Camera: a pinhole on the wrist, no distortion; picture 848 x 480 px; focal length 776.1 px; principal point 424.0 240.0 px. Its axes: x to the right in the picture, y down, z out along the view. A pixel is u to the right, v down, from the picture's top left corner.
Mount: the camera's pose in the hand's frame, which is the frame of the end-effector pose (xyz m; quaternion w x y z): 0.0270 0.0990 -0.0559 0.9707 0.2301 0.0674 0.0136
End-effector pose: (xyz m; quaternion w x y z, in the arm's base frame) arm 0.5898 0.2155 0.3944 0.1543 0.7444 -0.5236 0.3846
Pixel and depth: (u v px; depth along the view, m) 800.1 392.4 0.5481
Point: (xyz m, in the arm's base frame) 0.8595 -0.2937 0.3770
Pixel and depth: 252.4 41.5 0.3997
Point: 0.8544 0.1241 0.2475
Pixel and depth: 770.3 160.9 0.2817
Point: 0.7274 0.0038 0.4334
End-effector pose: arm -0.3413 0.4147 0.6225 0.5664 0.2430 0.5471 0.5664
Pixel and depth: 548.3 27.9 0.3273
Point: -0.1571 0.5615 0.5224
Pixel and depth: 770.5 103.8 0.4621
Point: -0.0888 0.7419 0.4538
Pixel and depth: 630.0 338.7 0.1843
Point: -0.2809 0.5545 0.6559
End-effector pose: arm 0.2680 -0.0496 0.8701 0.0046 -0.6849 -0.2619 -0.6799
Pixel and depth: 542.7 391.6 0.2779
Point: 0.4652 0.0414 0.9639
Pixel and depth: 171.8 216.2 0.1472
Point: 0.3505 -0.0444 0.8733
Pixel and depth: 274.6 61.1 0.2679
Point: 0.3872 0.0803 0.8422
